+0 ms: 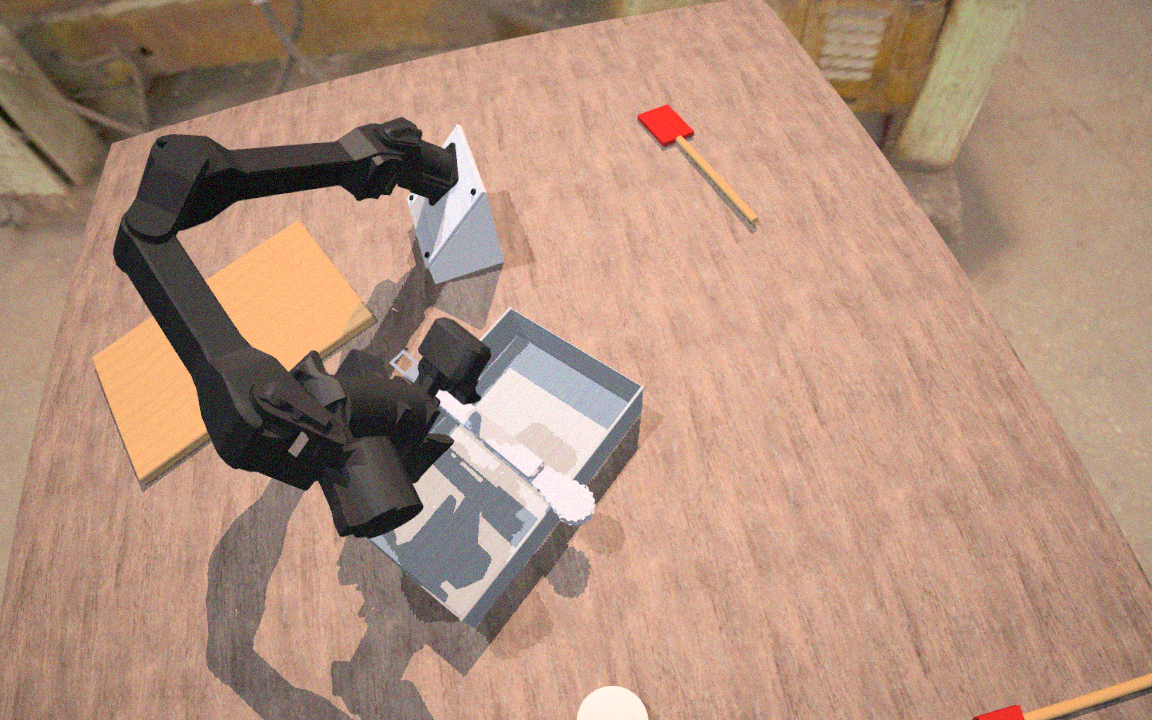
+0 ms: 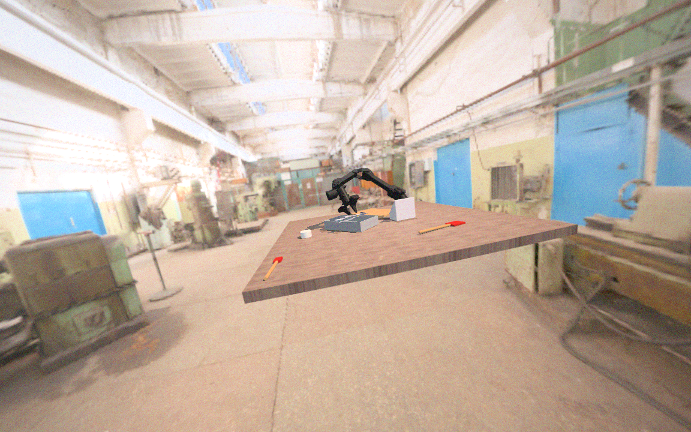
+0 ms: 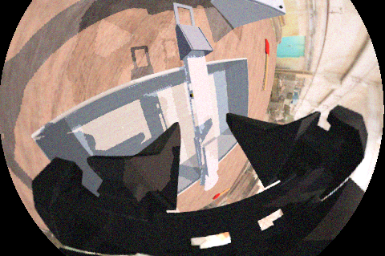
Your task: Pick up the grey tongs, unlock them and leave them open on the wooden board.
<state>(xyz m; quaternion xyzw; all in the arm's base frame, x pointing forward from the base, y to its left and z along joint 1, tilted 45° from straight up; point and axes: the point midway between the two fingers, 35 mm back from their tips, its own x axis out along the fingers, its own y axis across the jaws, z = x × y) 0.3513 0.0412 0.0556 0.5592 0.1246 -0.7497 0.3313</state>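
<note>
The grey roasting tin is 40 mm below my gripper tip, 30 mm ahead of it and 20 mm to the left of it. The rest, counted from my gripper tip: red spatula: 420 mm behind, 350 mm to the left, 60 mm below; then white round thing: 310 mm ahead, 100 mm to the left, 50 mm below; then wooden board: 340 mm to the right, 210 mm behind, 60 mm below.
</note>
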